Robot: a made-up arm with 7 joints. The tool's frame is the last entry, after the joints.
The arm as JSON. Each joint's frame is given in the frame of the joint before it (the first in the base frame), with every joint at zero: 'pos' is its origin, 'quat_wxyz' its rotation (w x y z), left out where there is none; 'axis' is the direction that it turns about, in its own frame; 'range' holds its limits. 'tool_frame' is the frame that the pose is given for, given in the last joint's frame.
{
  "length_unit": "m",
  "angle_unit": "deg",
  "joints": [
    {
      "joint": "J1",
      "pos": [
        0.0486,
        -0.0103,
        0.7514
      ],
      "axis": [
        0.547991,
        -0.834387,
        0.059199
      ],
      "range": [
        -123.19,
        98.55
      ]
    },
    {
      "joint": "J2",
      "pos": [
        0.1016,
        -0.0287,
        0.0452
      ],
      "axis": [
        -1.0,
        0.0,
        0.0
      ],
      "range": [
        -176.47,
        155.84
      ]
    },
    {
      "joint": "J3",
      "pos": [
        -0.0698,
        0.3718,
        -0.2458
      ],
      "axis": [
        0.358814,
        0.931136,
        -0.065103
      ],
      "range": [
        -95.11,
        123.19
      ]
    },
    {
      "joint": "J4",
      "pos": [
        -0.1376,
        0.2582,
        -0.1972
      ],
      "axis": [
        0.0,
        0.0,
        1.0
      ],
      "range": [
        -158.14,
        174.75
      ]
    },
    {
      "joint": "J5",
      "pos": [
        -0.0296,
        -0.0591,
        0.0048
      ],
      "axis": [
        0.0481,
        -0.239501,
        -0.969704
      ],
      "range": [
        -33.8,
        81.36
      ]
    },
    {
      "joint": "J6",
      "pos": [
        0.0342,
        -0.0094,
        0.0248
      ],
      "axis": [
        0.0,
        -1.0,
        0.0
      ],
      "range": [
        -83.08,
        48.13
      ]
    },
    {
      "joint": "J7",
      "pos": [
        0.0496,
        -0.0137,
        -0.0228
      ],
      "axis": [
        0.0,
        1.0,
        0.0
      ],
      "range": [
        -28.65,
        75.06
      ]
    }
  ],
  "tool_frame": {
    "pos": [
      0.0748,
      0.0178,
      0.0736
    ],
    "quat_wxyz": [
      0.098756,
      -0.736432,
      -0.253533,
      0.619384
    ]
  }
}
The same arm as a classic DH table. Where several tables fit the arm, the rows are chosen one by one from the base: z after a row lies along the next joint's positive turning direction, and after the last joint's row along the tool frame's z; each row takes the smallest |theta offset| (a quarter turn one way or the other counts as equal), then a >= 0, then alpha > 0; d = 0 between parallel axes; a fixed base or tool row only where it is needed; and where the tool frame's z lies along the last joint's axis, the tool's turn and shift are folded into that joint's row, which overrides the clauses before.
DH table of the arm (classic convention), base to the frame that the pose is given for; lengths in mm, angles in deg. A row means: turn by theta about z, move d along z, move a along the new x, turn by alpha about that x. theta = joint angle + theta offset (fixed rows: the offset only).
base (fixed): d 749.3; theta0 33.3; a 35; alpha 86.61
J1: d 73.4; theta0 87.77; a 43.1; alpha -123.23
J2: d 138.2; theta0 -0.06; a -219.3; alpha -111.03
J3: d 607.6; theta0 -88.56; a 221.2; alpha -93.73
J4: d 27; theta0 32.43; a 40.7; alpha -165.86
J5: d 189.6; theta0 11.7; a -35.4; alpha 76.14
J6: d 0; theta0 -27.53; a -54.6; alpha 180
J7: d -26.2; theta0 52.82; a 55.7; alpha 99.71
tool (fixed): d -90.2; theta0 149.8; a 0; alpha 0
Joint limits (deg, base to tool): -123.19..98.55 -176.47..155.84 -95.11..123.19 -158.14..174.75 -33.8..81.36 -83.08..48.13 -28.65..75.06

